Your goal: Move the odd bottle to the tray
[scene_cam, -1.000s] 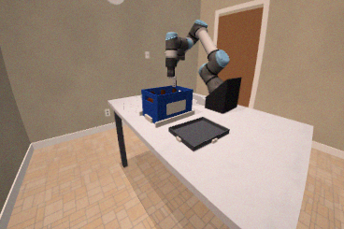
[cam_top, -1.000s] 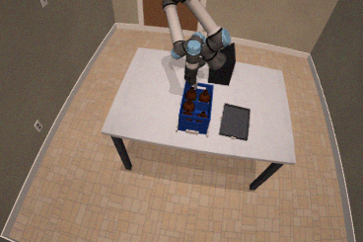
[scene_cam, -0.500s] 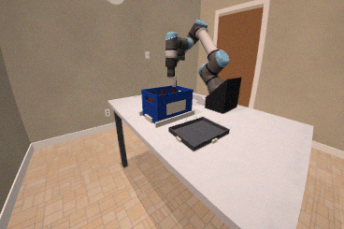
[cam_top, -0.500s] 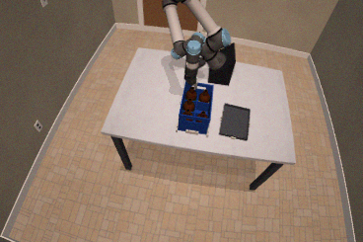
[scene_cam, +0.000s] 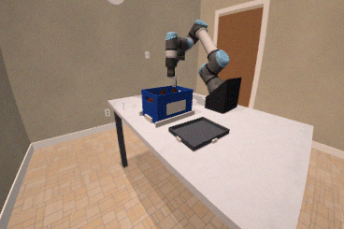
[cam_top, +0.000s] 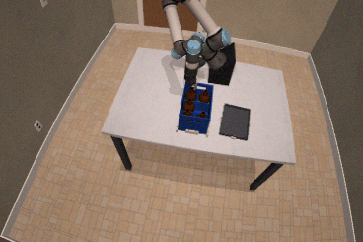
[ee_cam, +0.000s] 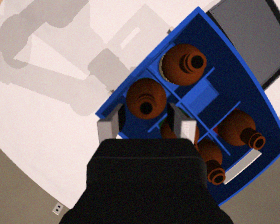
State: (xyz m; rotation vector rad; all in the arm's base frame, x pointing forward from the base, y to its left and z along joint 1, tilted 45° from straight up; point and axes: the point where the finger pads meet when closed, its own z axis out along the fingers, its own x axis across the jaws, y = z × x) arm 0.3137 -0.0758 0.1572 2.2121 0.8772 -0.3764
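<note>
Right now my hand is 12 cm above the blue crate, 9 cm short of it and 4 cm to the right of it. Also, from my hand: dark tray 32 cm to the left, 19 cm below, 11 cm ahead; then bottle 18 cm ahead, 11 cm below, 1 cm to the right.
</note>
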